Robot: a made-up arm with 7 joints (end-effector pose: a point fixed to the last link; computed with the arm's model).
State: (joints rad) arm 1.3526 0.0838 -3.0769 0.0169 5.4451 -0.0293 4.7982
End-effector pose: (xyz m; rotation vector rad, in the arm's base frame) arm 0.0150 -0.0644 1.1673 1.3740 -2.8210 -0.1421
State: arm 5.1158 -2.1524 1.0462 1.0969 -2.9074 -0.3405 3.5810
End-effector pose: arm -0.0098 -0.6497 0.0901 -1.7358 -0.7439 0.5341
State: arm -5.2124 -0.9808 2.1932 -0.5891 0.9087 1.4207 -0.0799
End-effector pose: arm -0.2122 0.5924 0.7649 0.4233 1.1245 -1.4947
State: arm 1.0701 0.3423 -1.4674 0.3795 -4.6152 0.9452 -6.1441
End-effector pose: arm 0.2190 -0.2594 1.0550 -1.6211 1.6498 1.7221
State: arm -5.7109 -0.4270 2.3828 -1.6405 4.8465 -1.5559 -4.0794
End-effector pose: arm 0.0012 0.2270 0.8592 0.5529 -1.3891 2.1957
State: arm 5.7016 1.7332 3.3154 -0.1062 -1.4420 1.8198 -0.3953
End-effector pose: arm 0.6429 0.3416 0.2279 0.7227 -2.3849 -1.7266
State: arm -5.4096 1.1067 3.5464 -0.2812 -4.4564 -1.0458 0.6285
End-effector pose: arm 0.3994 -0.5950 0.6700 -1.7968 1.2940 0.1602
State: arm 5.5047 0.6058 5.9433 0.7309 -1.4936 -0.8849 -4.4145
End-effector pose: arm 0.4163 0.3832 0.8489 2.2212 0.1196 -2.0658
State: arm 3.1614 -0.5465 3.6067 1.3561 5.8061 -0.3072 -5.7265
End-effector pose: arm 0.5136 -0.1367 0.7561 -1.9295 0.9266 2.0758
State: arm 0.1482 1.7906 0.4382 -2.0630 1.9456 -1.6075 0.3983
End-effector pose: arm 0.4951 0.0429 0.4040 0.2367 -1.3941 1.6414
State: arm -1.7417 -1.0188 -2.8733 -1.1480 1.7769 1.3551 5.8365
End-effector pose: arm 0.0650 -0.4032 0.8681 -0.4259 1.9745 -0.5630
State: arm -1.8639 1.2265 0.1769 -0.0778 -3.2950 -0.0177 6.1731
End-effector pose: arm -0.1986 0.7376 0.6479 1.8005 -1.2082 1.1208
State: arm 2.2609 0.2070 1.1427 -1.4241 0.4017 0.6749 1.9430
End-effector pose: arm 0.1642 -0.1292 0.9802 -2.4910 -1.0273 0.8536
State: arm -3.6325 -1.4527 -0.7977 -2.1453 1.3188 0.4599 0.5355
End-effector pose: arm 0.2600 0.3789 0.2637 1.4931 -0.5785 2.0799
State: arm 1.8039 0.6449 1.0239 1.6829 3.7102 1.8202 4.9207
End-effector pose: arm -0.2725 -0.3903 0.7317 -1.2260 -1.7850 -0.8924
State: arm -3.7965 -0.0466 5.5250 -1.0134 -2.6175 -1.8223 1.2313
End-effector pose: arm -0.0069 0.1733 1.0367 -2.3922 -0.1078 -0.8644
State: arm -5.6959 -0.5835 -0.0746 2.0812 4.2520 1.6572 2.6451
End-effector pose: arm -0.0519 0.0925 0.8419 2.0153 -0.0161 -0.5004
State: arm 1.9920 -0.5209 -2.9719 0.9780 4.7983 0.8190 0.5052
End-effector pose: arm 0.2049 0.4894 0.8296 0.3853 1.7450 -1.7169
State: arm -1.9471 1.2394 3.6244 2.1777 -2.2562 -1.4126 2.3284
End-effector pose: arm -0.2267 0.2525 0.5777 -0.4818 0.6075 0.5777
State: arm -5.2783 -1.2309 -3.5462 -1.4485 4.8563 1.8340 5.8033
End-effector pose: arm -0.2411 0.4065 0.7276 -0.6829 1.5841 0.1473
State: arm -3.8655 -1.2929 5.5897 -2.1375 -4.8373 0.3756 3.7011
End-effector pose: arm 0.1863 0.4231 0.3065 0.3713 0.9788 -0.1545
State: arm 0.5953 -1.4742 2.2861 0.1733 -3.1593 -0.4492 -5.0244
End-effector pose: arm -0.7031 0.3993 0.3682 -1.7207 0.3883 -2.3797
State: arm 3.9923 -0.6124 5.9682 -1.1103 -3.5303 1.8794 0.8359
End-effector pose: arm 0.3963 -0.2825 0.7140 0.0640 0.9971 -2.6571
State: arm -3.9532 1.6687 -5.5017 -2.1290 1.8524 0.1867 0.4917
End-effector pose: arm -0.1794 -0.3847 0.4968 -1.4304 -2.0698 0.6033
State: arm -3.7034 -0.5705 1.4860 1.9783 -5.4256 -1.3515 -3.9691
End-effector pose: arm 0.0561 0.3157 0.7904 2.8576 0.1794 0.8109
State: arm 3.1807 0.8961 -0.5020 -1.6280 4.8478 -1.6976 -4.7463
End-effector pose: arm -0.3085 0.1946 0.7831 0.7007 -1.1112 2.3132
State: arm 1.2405 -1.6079 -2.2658 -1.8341 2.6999 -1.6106 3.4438
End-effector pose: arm -0.3601 0.4545 0.4584 1.1184 0.7408 0.3340
